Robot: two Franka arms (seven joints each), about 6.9 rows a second.
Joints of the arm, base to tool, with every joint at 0 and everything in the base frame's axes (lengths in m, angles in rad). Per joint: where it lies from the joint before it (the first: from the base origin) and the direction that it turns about. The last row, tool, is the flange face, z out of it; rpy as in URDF.
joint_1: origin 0.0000 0.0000 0.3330 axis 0 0 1
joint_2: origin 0.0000 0.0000 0.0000 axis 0 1 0
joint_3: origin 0.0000 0.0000 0.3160 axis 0 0 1
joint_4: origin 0.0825 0.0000 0.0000 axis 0 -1 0
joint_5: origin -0.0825 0.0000 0.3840 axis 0 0 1
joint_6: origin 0.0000 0.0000 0.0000 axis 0 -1 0
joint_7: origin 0.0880 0.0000 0.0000 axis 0 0 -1
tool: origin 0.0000 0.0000 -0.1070 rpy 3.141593 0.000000 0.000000
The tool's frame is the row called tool.
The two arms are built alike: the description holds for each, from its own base.
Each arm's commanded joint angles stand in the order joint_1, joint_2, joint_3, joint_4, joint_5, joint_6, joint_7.
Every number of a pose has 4 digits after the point.
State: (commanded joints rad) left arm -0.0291 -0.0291 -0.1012 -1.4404 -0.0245 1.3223 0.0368; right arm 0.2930 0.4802 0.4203 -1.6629 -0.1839 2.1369 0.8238
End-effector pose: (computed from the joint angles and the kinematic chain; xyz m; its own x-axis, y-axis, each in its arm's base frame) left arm 0.5126 -0.0713 0.6793 0.9812 -0.1714 -0.0881 -0.1699 -0.9852 0.0245; right arm 0.5355 0.4096 0.3522 0.9982 -0.0606 0.0048 -0.0602 -0.9969 -0.0507
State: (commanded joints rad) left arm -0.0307 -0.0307 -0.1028 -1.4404 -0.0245 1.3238 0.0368; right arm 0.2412 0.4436 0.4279 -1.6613 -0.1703 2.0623 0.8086
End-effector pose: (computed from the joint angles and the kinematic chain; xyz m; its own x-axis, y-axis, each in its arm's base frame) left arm 0.5120 -0.0729 0.6802 0.9810 -0.1746 -0.0851 -0.1731 -0.9846 0.0242; right arm 0.5462 0.3804 0.3700 0.9953 -0.0951 -0.0201 -0.0955 -0.9952 -0.0211
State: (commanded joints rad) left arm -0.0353 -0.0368 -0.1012 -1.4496 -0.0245 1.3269 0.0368; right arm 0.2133 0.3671 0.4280 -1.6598 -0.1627 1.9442 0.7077
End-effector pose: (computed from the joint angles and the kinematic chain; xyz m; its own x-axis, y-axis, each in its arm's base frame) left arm 0.5102 -0.0744 0.6795 0.9805 -0.1774 -0.0851 -0.1760 -0.9841 0.0236; right arm 0.5424 0.3565 0.4075 0.9990 -0.0254 -0.0365 -0.0243 -0.9993 0.0298
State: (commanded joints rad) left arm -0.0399 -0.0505 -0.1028 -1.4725 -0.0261 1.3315 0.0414; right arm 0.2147 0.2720 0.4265 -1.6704 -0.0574 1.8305 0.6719
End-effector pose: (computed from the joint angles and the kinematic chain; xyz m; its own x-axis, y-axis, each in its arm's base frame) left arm 0.5061 -0.0777 0.6766 0.9781 -0.1880 -0.0897 -0.1865 -0.9821 0.0244; right arm 0.5165 0.3525 0.4500 0.9944 -0.0229 -0.1035 -0.0221 -0.9997 0.0090
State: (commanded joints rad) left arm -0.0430 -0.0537 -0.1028 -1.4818 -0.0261 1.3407 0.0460; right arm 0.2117 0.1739 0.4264 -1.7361 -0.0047 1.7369 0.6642
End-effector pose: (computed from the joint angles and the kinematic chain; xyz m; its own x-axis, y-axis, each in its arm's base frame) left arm 0.5060 -0.0794 0.6748 0.9769 -0.1953 -0.0865 -0.1939 -0.9807 0.0243; right arm 0.4833 0.3416 0.4681 0.9859 -0.0283 -0.1648 -0.0213 -0.9988 0.0437
